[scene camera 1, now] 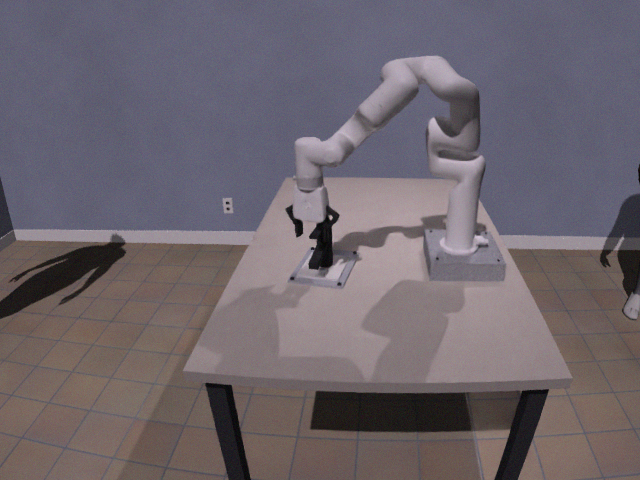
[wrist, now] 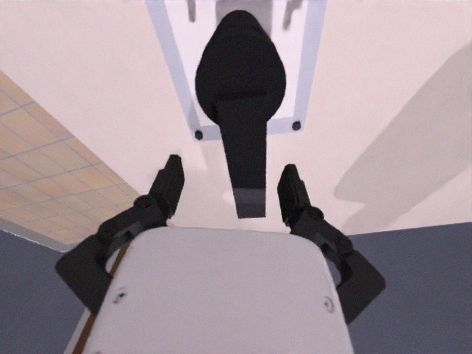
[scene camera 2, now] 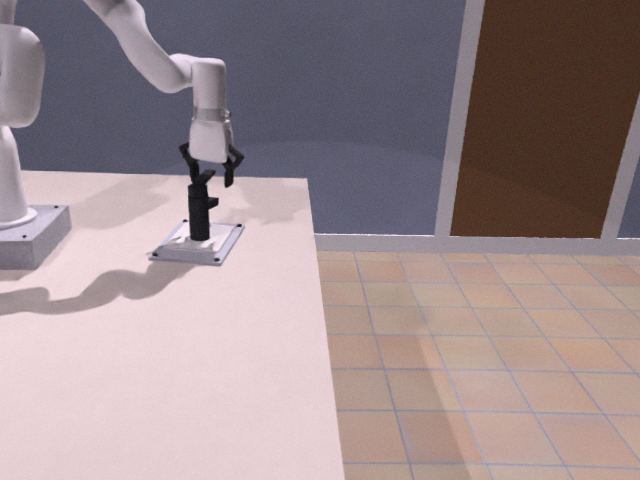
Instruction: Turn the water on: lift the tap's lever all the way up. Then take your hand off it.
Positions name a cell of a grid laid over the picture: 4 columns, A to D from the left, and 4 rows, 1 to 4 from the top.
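My gripper (scene camera 2: B2) is here, and I find it again in scene camera 1 (scene camera 1: B2) and in the wrist view (wrist: B2). There is also a black tap lever (wrist: C1). I see a grey-edged base plate (scene camera 2: A3) as well, and scene camera 1 (scene camera 1: B3) shows the grey-edged base plate too.
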